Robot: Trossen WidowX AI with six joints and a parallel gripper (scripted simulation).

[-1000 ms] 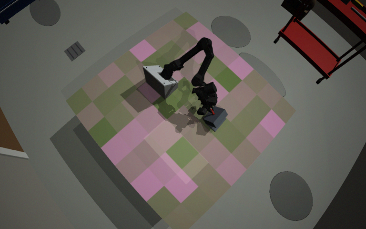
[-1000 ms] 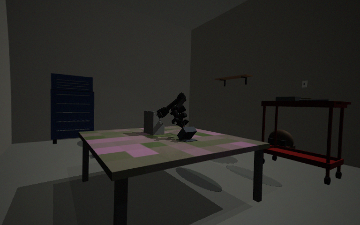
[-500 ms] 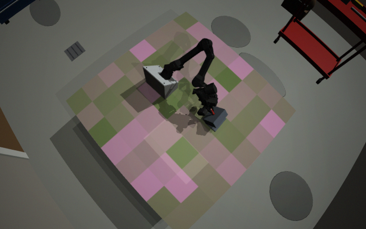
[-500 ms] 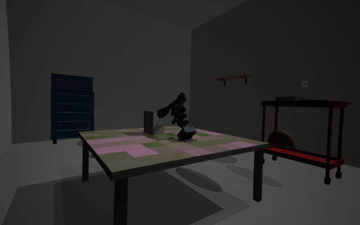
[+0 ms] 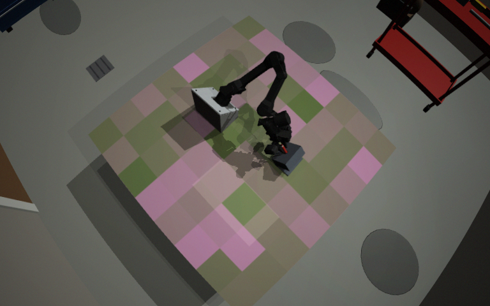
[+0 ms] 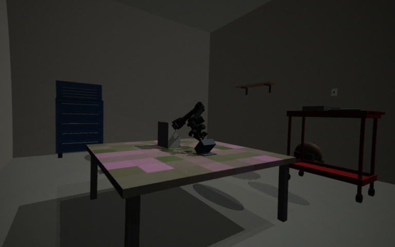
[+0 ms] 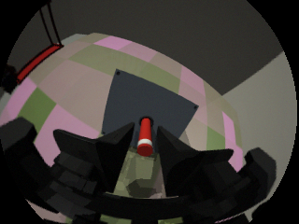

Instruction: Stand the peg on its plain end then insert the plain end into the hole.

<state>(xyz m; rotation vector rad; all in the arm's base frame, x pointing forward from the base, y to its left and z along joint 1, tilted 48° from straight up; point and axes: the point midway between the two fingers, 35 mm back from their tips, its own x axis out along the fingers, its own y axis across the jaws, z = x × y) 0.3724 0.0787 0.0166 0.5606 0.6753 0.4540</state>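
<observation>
The red peg lies 10 mm behind my gripper tip and 10 mm above it. Round my gripper tip: dark sloped panel: 30 mm ahead, 30 mm below.
</observation>
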